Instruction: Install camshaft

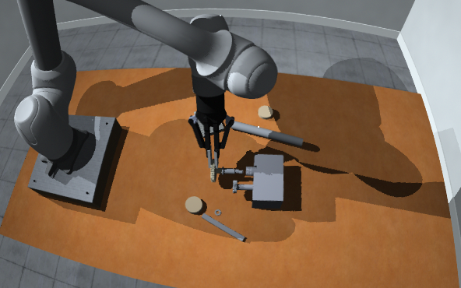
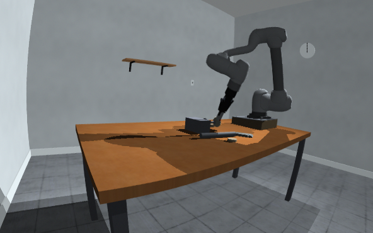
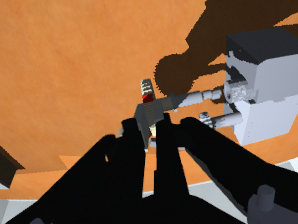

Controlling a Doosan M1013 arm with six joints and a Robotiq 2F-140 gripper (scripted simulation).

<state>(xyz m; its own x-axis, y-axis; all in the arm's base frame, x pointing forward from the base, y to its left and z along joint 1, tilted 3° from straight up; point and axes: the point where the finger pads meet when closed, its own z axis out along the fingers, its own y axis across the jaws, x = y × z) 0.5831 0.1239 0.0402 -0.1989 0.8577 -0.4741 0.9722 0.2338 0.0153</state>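
Right now the small crank gear is 8 cm ahead of my hand, 6 cm to the right of it and 4 cm below it. Also, from my hand: grey rod (18 cm to the left, 13 cm ahead, 9 cm below); then finned plate (18 cm to the left, 10 cm below, 8 cm behind); then flat grey bar (18 cm to the right, 10 cm below, 8 cm ahead).
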